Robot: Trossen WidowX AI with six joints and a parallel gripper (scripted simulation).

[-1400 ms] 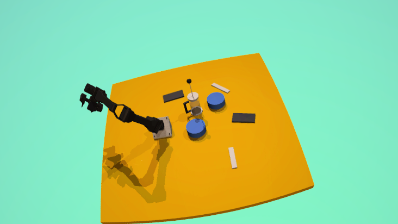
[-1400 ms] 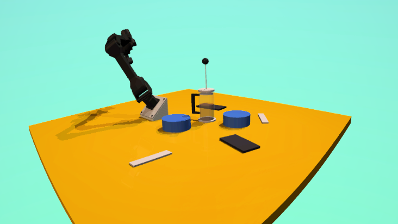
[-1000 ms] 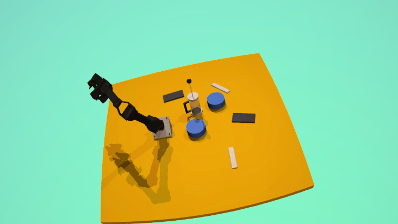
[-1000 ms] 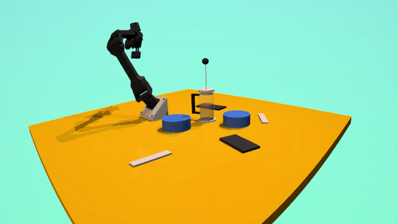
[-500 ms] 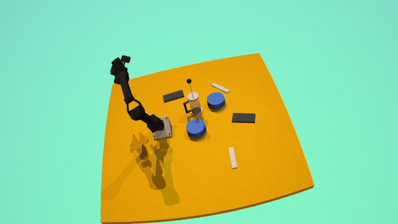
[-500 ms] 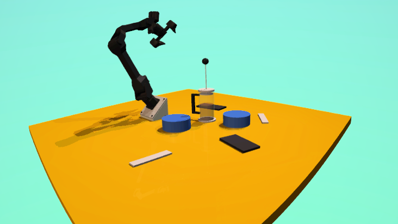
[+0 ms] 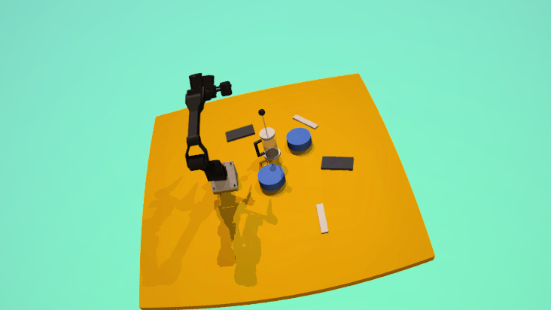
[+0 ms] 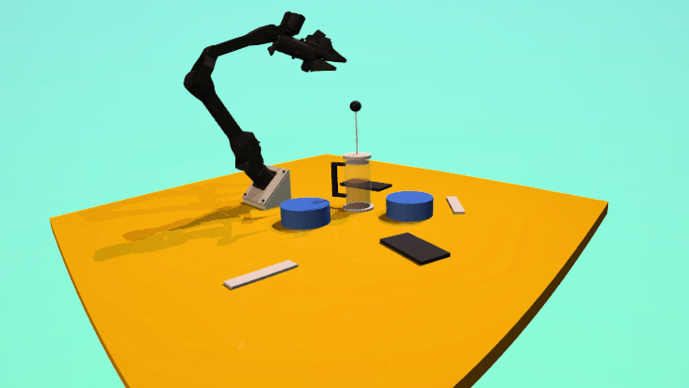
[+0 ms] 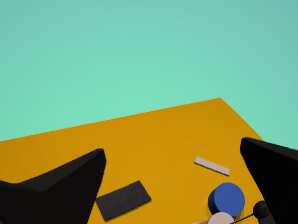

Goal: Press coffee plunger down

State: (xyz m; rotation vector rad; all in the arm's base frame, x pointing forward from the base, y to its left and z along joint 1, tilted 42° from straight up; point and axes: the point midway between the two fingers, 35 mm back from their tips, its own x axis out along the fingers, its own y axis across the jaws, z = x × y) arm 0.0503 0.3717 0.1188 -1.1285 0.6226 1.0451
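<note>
The coffee press is 250 mm below my gripper tip, 140 mm ahead of it and 90 mm to the right of it.
</note>
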